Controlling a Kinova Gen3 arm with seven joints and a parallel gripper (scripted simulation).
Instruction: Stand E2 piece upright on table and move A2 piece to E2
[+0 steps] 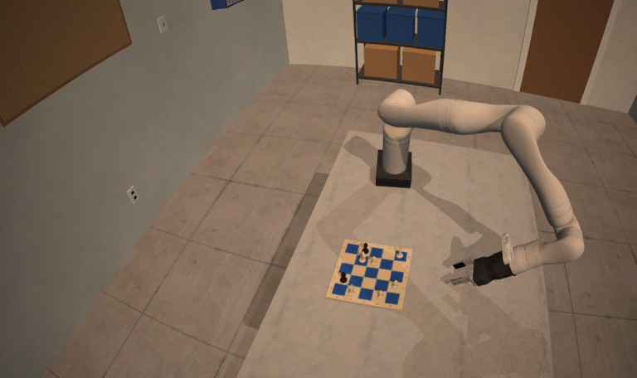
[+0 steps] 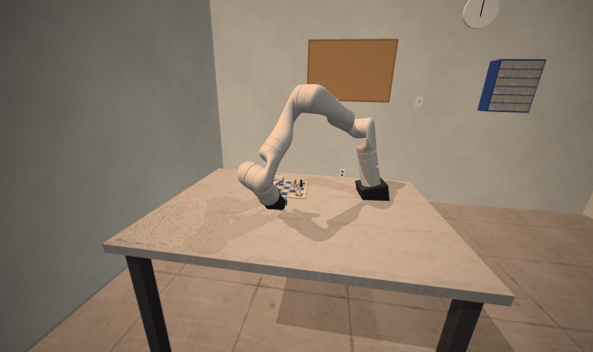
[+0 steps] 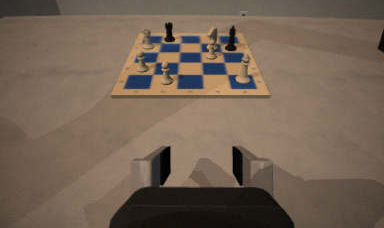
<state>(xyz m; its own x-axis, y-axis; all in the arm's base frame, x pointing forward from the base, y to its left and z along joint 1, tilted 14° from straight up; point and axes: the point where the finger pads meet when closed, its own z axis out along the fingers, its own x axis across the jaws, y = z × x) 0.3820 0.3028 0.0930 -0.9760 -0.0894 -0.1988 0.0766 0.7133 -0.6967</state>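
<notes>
Now: hand 250 mm to the left of the chessboard, 50 mm above it and 40 mm short of it.
</notes>
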